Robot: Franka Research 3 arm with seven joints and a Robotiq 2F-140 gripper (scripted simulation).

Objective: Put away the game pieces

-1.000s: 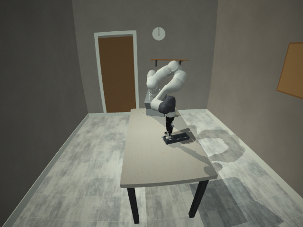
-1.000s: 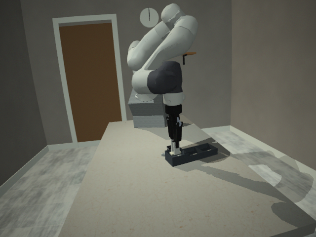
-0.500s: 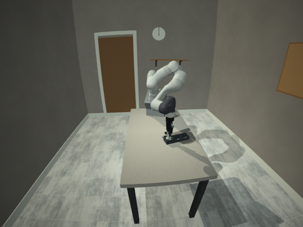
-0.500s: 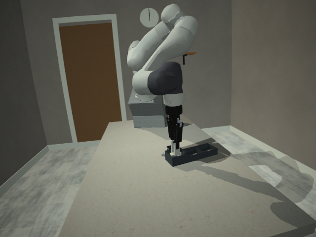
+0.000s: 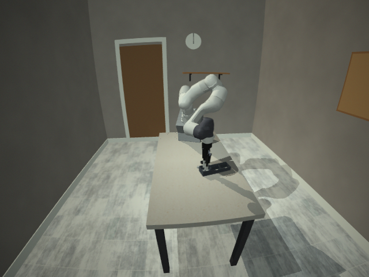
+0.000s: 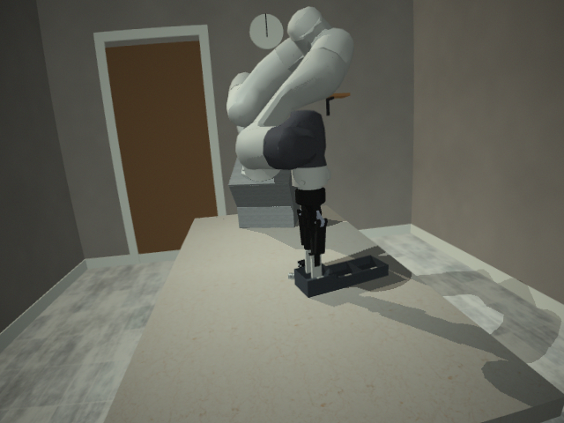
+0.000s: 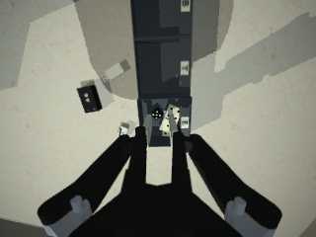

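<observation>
Right now the black die is 1 cm behind my hand, 1 cm to the left of it and 5 cm below it. The rest, counted from my hand: dark three-part bin (2 cm behind, 8 cm to the left, 4 cm below); then black box (13 cm behind, 1 cm to the right, 6 cm below); then white usb stick (10 cm behind, 6 cm to the left, 6 cm below).
</observation>
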